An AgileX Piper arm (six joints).
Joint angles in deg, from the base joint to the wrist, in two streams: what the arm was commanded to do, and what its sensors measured. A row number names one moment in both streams.
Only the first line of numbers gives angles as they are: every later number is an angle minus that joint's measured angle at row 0.
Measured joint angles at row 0:
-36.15, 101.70, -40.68, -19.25, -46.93, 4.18
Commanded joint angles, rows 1 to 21:
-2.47, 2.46, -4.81, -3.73, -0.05, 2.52
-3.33, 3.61, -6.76, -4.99, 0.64, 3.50
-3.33, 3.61, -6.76, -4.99, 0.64, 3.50
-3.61, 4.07, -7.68, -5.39, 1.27, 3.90
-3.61, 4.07, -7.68, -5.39, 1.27, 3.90
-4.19, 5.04, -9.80, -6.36, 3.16, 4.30
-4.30, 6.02, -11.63, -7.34, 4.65, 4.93
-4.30, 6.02, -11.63, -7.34, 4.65, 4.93
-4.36, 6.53, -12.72, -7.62, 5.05, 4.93
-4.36, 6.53, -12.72, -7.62, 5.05, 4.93
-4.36, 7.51, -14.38, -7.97, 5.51, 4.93
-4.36, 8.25, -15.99, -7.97, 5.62, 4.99
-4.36, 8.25, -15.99, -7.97, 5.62, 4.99
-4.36, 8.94, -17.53, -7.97, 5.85, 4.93
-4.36, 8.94, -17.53, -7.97, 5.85, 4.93
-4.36, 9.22, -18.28, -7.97, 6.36, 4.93
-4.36, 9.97, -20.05, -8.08, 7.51, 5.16
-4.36, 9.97, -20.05, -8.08, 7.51, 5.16
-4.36, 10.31, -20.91, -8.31, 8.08, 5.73
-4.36, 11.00, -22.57, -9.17, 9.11, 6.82
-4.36, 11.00, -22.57, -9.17, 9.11, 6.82
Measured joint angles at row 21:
-5.16, 10.20, -19.25, -6.59, 10.83, 5.56
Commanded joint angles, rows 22 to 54:
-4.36, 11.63, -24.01, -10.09, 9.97, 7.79
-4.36, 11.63, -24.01, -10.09, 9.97, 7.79
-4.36, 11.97, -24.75, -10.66, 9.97, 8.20
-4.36, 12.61, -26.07, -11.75, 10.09, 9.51
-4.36, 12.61, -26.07, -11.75, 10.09, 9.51
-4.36, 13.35, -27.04, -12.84, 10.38, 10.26
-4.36, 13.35, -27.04, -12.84, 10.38, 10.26
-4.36, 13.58, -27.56, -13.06, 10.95, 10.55
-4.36, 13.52, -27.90, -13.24, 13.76, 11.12
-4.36, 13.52, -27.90, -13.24, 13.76, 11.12
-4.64, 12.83, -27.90, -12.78, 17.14, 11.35
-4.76, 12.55, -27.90, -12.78, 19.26, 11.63
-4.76, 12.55, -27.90, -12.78, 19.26, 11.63
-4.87, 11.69, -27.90, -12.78, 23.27, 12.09
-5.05, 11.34, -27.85, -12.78, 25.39, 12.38
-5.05, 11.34, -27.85, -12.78, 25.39, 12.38
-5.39, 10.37, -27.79, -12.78, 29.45, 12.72
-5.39, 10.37, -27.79, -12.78, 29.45, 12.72
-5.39, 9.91, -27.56, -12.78, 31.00, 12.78
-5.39, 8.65, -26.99, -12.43, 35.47, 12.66
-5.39, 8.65, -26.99, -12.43, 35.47, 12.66
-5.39, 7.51, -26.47, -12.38, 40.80, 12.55
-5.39, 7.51, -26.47, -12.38, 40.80, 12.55
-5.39, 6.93, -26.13, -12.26, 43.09, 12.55
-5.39, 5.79, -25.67, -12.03, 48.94, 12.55
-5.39, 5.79, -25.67, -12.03, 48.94, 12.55
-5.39, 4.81, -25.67, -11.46, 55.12, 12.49
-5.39, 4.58, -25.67, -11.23, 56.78, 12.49
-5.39, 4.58, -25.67, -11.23, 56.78, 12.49
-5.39, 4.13, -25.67, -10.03, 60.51, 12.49
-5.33, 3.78, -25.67, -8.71, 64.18, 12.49
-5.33, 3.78, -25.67, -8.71, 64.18, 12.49
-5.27, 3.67, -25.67, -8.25, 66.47, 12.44
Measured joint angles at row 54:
-5.27, 4.64, -25.78, -9.91, 60.80, 12.49
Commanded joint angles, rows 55 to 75:
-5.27, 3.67, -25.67, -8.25, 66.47, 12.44
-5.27, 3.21, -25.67, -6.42, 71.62, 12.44
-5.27, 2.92, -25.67, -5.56, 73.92, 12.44
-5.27, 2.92, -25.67, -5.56, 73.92, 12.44
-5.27, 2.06, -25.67, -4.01, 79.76, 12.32
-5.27, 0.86, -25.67, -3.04, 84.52, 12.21
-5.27, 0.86, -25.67, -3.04, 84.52, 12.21
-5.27, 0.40, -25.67, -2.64, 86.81, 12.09
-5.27, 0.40, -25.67, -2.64, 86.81, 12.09
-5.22, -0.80, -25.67, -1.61, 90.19, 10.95
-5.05, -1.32, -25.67, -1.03, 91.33, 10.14
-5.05, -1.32, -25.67, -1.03, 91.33, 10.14
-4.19, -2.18, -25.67, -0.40, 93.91, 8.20
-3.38, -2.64, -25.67, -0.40, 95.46, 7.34
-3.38, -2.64, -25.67, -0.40, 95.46, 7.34
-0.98, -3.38, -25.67, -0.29, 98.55, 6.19
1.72, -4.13, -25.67, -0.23, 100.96, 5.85
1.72, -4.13, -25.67, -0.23, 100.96, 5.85
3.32, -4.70, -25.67, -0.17, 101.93, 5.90
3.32, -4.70, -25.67, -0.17, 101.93, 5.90
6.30, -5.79, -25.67, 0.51, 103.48, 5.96
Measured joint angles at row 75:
2.63, -4.07, -25.78, -0.17, 100.67, 6.59
